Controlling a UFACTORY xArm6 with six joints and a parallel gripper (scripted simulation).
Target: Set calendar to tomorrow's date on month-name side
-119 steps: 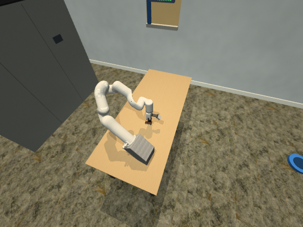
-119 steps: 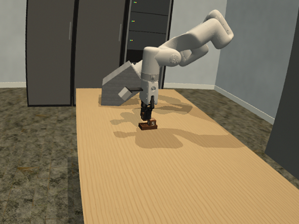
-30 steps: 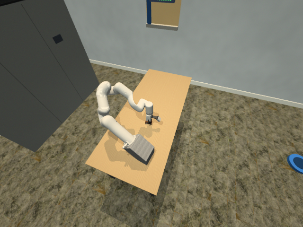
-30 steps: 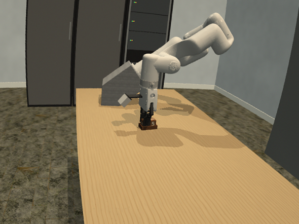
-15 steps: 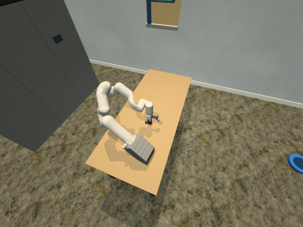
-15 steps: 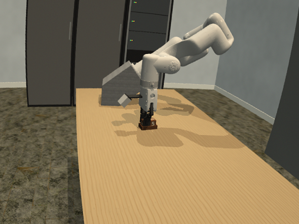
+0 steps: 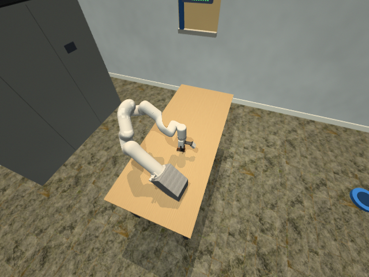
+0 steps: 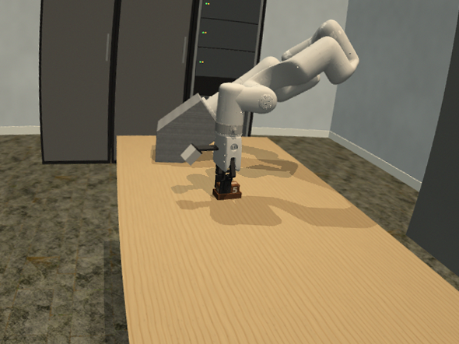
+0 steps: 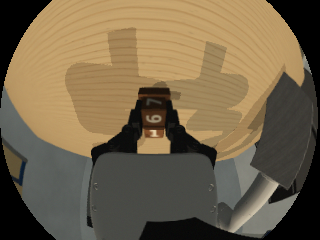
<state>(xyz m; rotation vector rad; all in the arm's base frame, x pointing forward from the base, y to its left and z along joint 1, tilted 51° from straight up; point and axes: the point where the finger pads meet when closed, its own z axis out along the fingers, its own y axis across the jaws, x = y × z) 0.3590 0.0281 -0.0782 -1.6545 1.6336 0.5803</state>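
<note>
The brown calendar tray is 3 cm below my hand and 2 cm to the left of it.
</note>
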